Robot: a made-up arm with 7 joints. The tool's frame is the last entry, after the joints.
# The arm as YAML. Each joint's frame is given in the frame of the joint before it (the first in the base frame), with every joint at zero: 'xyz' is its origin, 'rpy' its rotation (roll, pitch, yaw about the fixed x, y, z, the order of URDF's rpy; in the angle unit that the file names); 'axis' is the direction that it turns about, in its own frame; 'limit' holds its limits. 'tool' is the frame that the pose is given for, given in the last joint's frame.
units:
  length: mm
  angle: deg
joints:
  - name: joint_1
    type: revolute
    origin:
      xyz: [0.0, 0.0, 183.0]
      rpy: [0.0, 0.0, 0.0]
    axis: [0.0, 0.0, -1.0]
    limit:
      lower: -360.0
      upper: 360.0
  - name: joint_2
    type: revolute
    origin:
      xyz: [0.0, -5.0, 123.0]
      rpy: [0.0, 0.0, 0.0]
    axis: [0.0, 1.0, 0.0]
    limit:
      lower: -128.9
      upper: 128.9
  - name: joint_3
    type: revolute
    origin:
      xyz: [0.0, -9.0, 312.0]
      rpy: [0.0, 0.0, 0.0]
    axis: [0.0, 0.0, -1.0]
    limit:
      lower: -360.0
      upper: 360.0
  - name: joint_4
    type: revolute
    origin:
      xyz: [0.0, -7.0, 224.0]
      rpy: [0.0, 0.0, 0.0]
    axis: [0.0, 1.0, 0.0]
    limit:
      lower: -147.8
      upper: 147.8
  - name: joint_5
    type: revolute
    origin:
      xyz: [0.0, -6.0, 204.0]
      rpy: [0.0, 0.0, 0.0]
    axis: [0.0, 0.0, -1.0]
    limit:
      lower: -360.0
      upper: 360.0
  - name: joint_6
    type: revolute
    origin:
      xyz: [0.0, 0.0, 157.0]
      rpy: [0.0, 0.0, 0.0]
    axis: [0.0, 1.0, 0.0]
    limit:
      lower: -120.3
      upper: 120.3
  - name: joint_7
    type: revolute
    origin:
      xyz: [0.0, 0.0, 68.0]
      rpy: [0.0, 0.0, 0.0]
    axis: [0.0, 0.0, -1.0]
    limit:
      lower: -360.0
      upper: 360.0
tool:
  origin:
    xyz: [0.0, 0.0, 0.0]
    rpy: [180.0, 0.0, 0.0]
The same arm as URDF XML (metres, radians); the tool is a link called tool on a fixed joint. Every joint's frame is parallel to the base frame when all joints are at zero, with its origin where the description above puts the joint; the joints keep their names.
<robot name="arm">
  <joint name="tool_joint" type="fixed">
    <parent link="link7"/>
    <child link="tool"/>
    <origin xyz="0.0000 0.0000 0.0000" rpy="3.1416 0.0000 0.0000"/>
  </joint>
  <joint name="joint_7" type="revolute">
    <parent link="link6"/>
    <child link="link7"/>
    <origin xyz="0.0000 0.0000 0.0680"/>
    <axis xyz="0 0 -1"/>
    <limit lower="-6.2832" upper="6.2832"/>
  </joint>
  <joint name="joint_6" type="revolute">
    <parent link="link5"/>
    <child link="link6"/>
    <origin xyz="0.0000 0.0000 0.1570"/>
    <axis xyz="0 1 0"/>
    <limit lower="-2.0996" upper="2.0996"/>
  </joint>
  <joint name="joint_5" type="revolute">
    <parent link="link4"/>
    <child link="link5"/>
    <origin xyz="0.0000 -0.0060 0.2040"/>
    <axis xyz="0 0 -1"/>
    <limit lower="-6.2832" upper="6.2832"/>
  </joint>
  <joint name="joint_4" type="revolute">
    <parent link="link3"/>
    <child link="link4"/>
    <origin xyz="0.0000 -0.0070 0.2240"/>
    <axis xyz="0 1 0"/>
    <limit lower="-2.5796" upper="2.5796"/>
  </joint>
  <joint name="joint_3" type="revolute">
    <parent link="link2"/>
    <child link="link3"/>
    <origin xyz="0.0000 -0.0090 0.3120"/>
    <axis xyz="0 0 -1"/>
    <limit lower="-6.2832" upper="6.2832"/>
  </joint>
  <joint name="joint_2" type="revolute">
    <parent link="link1"/>
    <child link="link2"/>
    <origin xyz="0.0000 -0.0050 0.1230"/>
    <axis xyz="0 1 0"/>
    <limit lower="-2.2497" upper="2.2497"/>
  </joint>
  <joint name="joint_1" type="revolute">
    <parent link="base"/>
    <child link="link1"/>
    <origin xyz="0.0000 0.0000 0.1830"/>
    <axis xyz="0 0 -1"/>
    <limit lower="-6.2832" upper="6.2832"/>
  </joint>
  <link name="base"/>
  <link name="link1"/>
  <link name="link2"/>
  <link name="link3"/>
  <link name="link4"/>
  <link name="link5"/>
  <link name="link6"/>
  <link name="link7"/>
  <link name="tool"/>
</robot>

